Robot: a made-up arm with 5 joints.
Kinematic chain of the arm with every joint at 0, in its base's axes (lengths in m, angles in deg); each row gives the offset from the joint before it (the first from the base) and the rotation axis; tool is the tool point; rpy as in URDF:
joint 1: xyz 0 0 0.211 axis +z
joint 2: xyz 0 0 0 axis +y
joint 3: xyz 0.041 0 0.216 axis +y
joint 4: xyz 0.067 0 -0.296 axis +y
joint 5: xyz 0.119 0 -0.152 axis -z
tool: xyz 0 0 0 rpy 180 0 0
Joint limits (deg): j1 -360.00..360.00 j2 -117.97..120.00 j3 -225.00..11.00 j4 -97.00..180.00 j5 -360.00..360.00
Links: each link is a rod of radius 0.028 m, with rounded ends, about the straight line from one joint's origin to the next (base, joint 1, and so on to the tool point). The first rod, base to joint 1, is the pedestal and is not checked.
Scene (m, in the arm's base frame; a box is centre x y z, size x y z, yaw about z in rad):
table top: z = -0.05
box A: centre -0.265 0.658 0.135 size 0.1 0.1 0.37 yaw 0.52
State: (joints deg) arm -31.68 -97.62 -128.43 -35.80 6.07
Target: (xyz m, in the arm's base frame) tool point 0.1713 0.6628 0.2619
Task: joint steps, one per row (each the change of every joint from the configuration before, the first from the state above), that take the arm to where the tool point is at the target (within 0.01 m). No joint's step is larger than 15 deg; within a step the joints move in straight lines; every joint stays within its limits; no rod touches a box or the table.
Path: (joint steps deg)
1: -4.38 11.63 -1.58 0.73 -3.74
2: -4.38 11.63 -1.58 0.74 -3.74
3: -4.37 11.64 -1.59 0.73 -3.74
4: -14.92 -9.47 -0.43 4.61 2.81
5: -14.92 -9.47 -0.44 4.61 2.80
6: -14.92 -9.47 -0.43 4.60 2.81
7: -14.92 -9.47 -0.44 4.61 2.80

